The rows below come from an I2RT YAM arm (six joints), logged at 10 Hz.
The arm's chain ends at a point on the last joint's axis. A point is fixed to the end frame.
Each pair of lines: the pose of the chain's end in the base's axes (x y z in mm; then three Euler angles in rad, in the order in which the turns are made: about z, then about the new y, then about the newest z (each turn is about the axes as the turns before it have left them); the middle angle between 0 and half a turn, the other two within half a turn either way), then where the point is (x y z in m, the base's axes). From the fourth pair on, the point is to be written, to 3 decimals.
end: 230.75 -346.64 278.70 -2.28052 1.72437 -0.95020
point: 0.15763 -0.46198 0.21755
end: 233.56 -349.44 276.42 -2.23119 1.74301 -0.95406
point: 0.16682 -0.46722 0.21268
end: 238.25 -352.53 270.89 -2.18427 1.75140 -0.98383
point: 0.17650 -0.47210 0.20548
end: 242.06 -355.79 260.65 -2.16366 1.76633 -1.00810
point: 0.183 -0.475 0.193
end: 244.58 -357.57 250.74 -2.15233 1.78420 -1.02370
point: 0.187 -0.476 0.180
